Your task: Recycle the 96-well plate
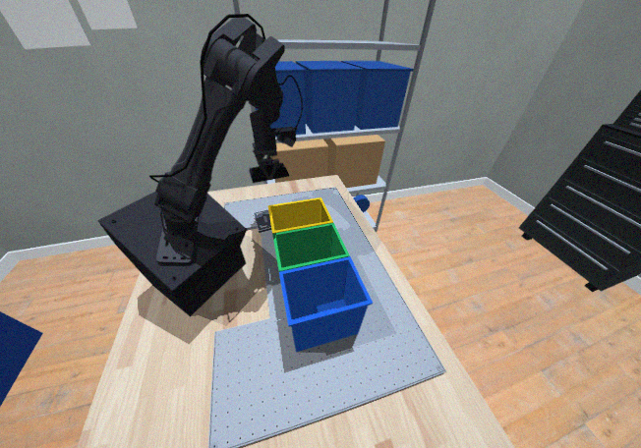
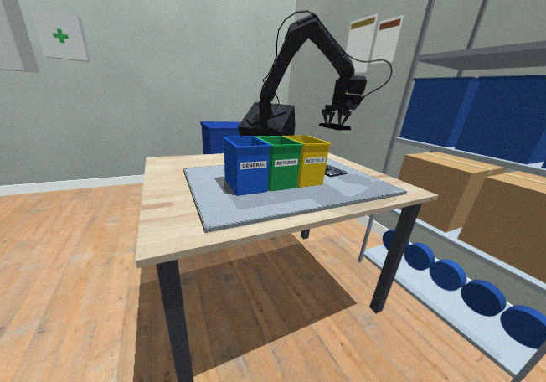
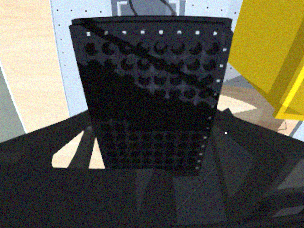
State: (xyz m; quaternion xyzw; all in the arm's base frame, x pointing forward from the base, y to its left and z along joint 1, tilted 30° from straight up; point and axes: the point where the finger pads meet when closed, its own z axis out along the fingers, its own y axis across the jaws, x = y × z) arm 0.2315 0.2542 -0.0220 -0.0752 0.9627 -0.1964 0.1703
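My gripper is now 200 mm to the left of the yellow recycle bin, 140 mm above it and 70 mm short of it. Also, from my hand: green returns bin: 340 mm to the right, 140 mm below, 70 mm ahead; plate nest N1: 220 mm below; black 96-well plate: right at my hand.
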